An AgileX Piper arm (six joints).
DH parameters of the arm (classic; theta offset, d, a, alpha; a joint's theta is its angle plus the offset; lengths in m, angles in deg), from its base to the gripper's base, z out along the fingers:
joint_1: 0 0.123 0 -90
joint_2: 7.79 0 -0.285 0
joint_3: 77.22 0 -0.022 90
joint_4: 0 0.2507 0 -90
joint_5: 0 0 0 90
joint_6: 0 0.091 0 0
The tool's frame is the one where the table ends.
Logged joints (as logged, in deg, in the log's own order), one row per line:
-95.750 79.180 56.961 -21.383 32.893 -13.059
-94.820 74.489 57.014 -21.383 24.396 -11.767
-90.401 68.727 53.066 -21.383 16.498 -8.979
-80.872 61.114 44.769 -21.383 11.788 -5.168
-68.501 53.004 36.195 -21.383 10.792 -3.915
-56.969 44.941 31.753 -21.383 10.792 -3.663
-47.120 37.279 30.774 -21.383 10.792 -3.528
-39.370 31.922 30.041 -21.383 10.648 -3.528
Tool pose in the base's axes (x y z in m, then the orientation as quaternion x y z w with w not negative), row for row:
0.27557 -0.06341 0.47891 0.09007 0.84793 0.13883 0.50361
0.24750 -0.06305 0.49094 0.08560 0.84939 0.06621 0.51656
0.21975 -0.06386 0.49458 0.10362 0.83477 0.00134 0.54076
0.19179 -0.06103 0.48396 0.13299 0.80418 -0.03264 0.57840
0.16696 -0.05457 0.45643 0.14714 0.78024 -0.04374 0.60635
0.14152 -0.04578 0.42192 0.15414 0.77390 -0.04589 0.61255
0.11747 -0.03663 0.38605 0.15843 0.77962 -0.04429 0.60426
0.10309 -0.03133 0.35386 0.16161 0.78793 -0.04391 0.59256
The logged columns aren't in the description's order. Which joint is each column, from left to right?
Columns, left to right: joint_3, joint_2, joint_5, joint_1, joint_4, joint_6.
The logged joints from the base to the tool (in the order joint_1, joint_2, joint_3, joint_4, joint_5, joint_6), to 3 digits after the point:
-21.383 79.180 -95.750 32.893 56.961 -13.059
-21.383 74.489 -94.820 24.396 57.014 -11.767
-21.383 68.727 -90.401 16.498 53.066 -8.979
-21.383 61.114 -80.872 11.788 44.769 -5.168
-21.383 53.004 -68.501 10.792 36.195 -3.915
-21.383 44.941 -56.969 10.792 31.753 -3.663
-21.383 37.279 -47.120 10.792 30.774 -3.528
-21.383 31.922 -39.370 10.648 30.041 -3.528

